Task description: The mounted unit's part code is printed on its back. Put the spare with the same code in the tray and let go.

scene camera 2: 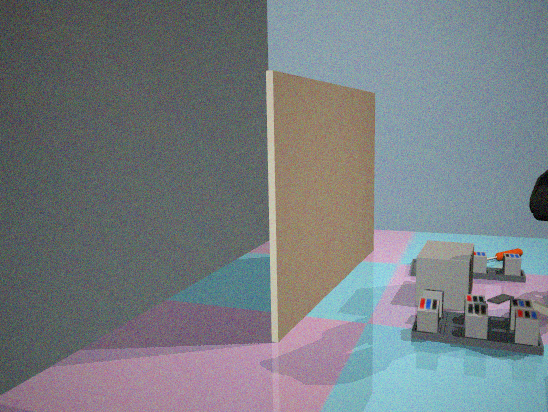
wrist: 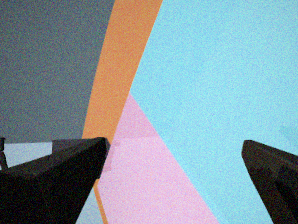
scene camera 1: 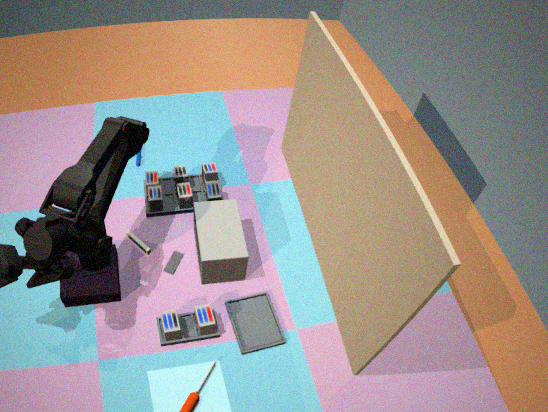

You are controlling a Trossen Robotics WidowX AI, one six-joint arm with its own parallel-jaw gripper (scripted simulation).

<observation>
My gripper (wrist: 173, 146) is open and holds nothing. Also in view: a rack (scene camera 1: 189, 329), a grey tray (scene camera 1: 256, 327), a mounted unit (scene camera 1: 221, 249) and a tall board (scene camera 1: 382, 251).
The mounted unit shows as well in scene camera 2 (scene camera 2: 440, 265). The tall board also shows in scene camera 2 (scene camera 2: 321, 136).
</observation>
